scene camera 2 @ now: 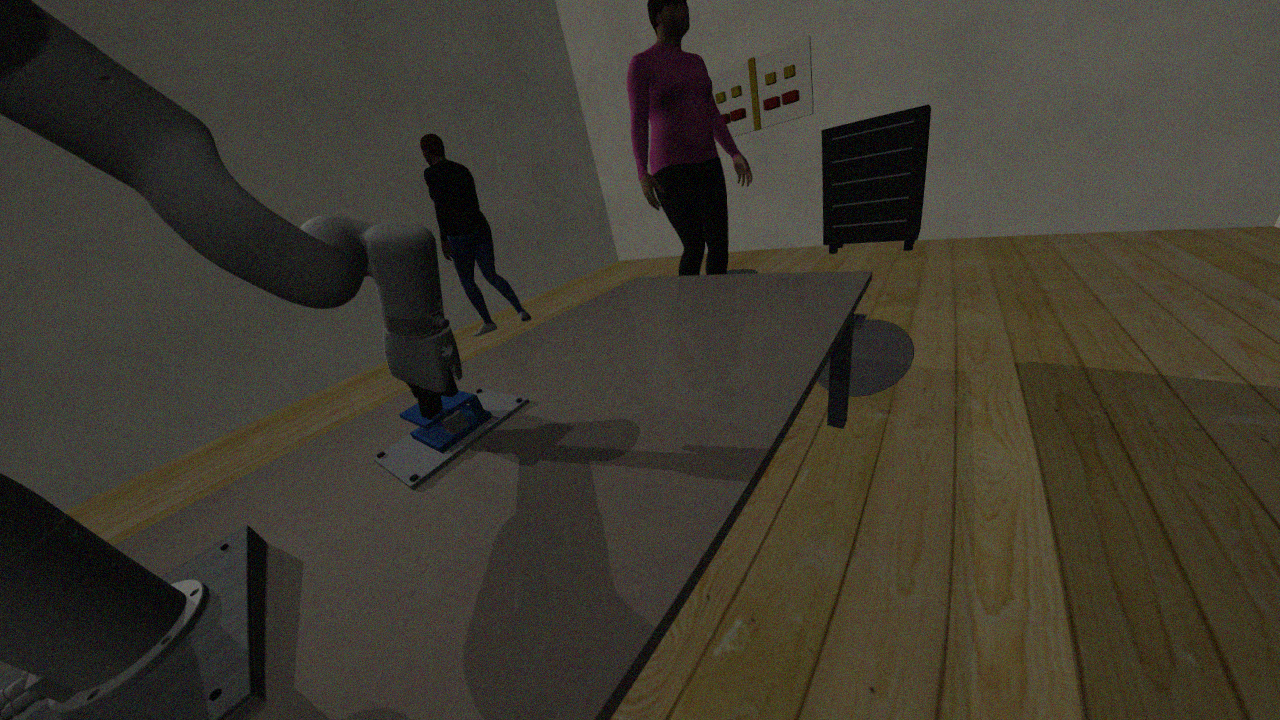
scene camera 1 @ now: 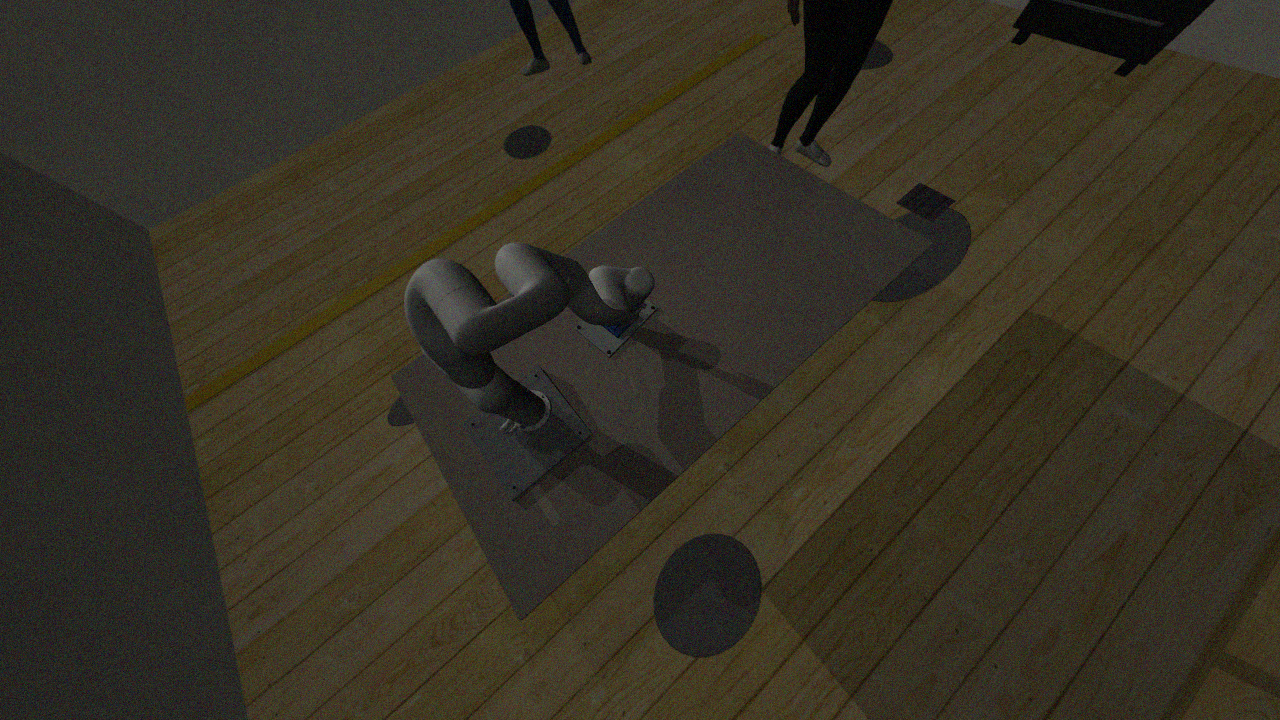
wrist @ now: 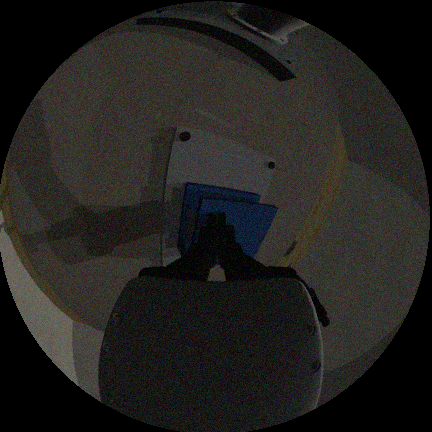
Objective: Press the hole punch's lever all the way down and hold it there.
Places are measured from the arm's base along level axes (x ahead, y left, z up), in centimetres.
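Pixels of known places: gripper, fingertip midpoint: (scene camera 2: 432,413) (wrist: 217,224); arm's base, origin of the base link: (scene camera 2: 140,641) (scene camera 1: 531,411).
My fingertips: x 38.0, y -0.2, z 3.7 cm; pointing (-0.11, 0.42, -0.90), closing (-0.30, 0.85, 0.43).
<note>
For each thing: its top centre in the pictures, then the offset to it from my fingertips. Level surfaces: height alone.
- blue hole punch, middle of its top: (wrist: 235,241) (scene camera 2: 438,402) (scene camera 1: 612,308) dx +2.7, dy +3.4, dz -0.3 cm
- light grey plate, middle of its top: (wrist: 218,220) (scene camera 2: 451,425) (scene camera 1: 615,317) dx +2.7, dy +3.4, dz -5.6 cm
- grey-brown table, its level: dz -6.8 cm
The blue hole punch (scene camera 1: 615,330) (scene camera 2: 440,437) (wrist: 222,190) is fixed on a light grey plate (scene camera 1: 594,338) (scene camera 2: 404,459) (wrist: 220,157). Its lever (scene camera 2: 413,415) (wrist: 254,222) stands above the base, with a gap between them in the scene camera 2 view. My gripper (scene camera 2: 431,412) (wrist: 217,224) is shut and empty and points down. Its fingertips are at the lever's top, overlapping it in both views; whether they touch it is hard to tell. In the scene camera 1 view the arm's wrist hides the gripper and most of the punch.
The punch's plate lies on a grey-brown table (scene camera 1: 769,232) (scene camera 2: 716,331). The arm's base plate (scene camera 1: 501,447) (scene camera 2: 234,582) is at the table's near end. Two people (scene camera 2: 675,116) (scene camera 2: 456,201) stand beyond the table. A black cabinet (scene camera 2: 875,179) stands by the wall.
</note>
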